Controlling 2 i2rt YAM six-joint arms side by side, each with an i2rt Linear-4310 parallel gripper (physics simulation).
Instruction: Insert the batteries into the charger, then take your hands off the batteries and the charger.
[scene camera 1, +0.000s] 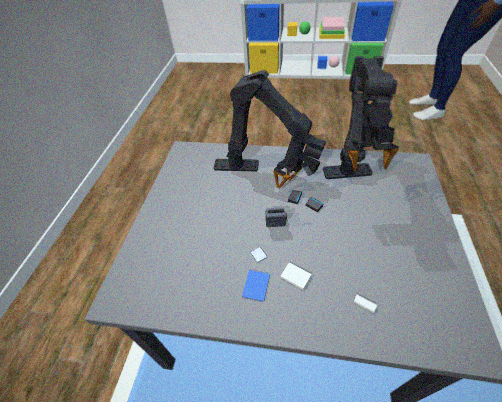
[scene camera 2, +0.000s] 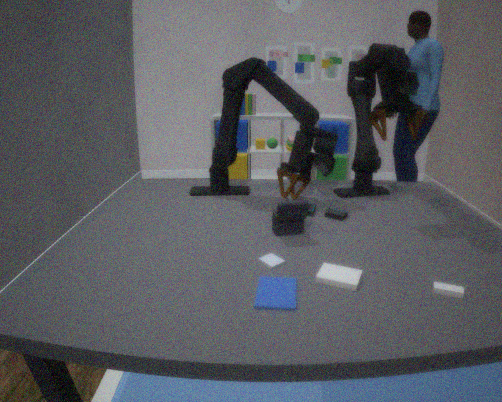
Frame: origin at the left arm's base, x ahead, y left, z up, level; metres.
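Where they show: left gripper, fingertip midpoint: (scene camera 1: 369, 170) (scene camera 2: 400, 140); right gripper, fingertip midpoint: (scene camera 1: 283, 183) (scene camera 2: 288, 198); left arm's base, link origin: (scene camera 1: 347, 171) (scene camera 2: 362, 193); right arm's base, link origin: (scene camera 1: 236, 165) (scene camera 2: 219, 192).
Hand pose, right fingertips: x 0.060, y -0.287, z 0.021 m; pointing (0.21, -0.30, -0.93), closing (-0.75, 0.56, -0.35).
Each offset is from my right fingertips to the top centre of the thing.
The dark charger @[dz +0.075, dx +0.189, dy -0.054 m] (scene camera 1: 276, 218) (scene camera 2: 288, 222) stands upright near the middle of the table. One dark battery with a blue edge @[dz -0.006, dx +0.065, dy +0.039 m] (scene camera 1: 295, 196) (scene camera 2: 311, 209) lies behind it, partly hidden by the charger in scene camera 2. A second battery @[dz -0.006, dx +0.115, dy +0.106 m] (scene camera 1: 314, 204) (scene camera 2: 336, 214) lies to its right in the picture, apart from the charger. My right gripper (scene camera 1: 286, 181) (scene camera 2: 290, 196) is open and empty, low behind the charger and just left of the first battery in scene camera 1. My left gripper (scene camera 1: 371, 168) (scene camera 2: 399, 138) is open and empty, raised to the right, away from both batteries.
A white card @[dz -0.014, dx +0.320, dy -0.129 m] (scene camera 1: 258, 254) (scene camera 2: 272, 260), a blue pad @[dz -0.015, dx +0.432, dy -0.147 m] (scene camera 1: 256, 285) (scene camera 2: 276, 293), a white block @[dz -0.008, dx +0.414, dy -0.014 m] (scene camera 1: 296, 276) (scene camera 2: 339, 276) and a small white bar @[dz -0.008, dx +0.524, dy +0.178 m] (scene camera 1: 365, 303) (scene camera 2: 448, 289) lie nearer the front edge. A person (scene camera 1: 452, 55) (scene camera 2: 425, 75) stands beyond the table at the right.
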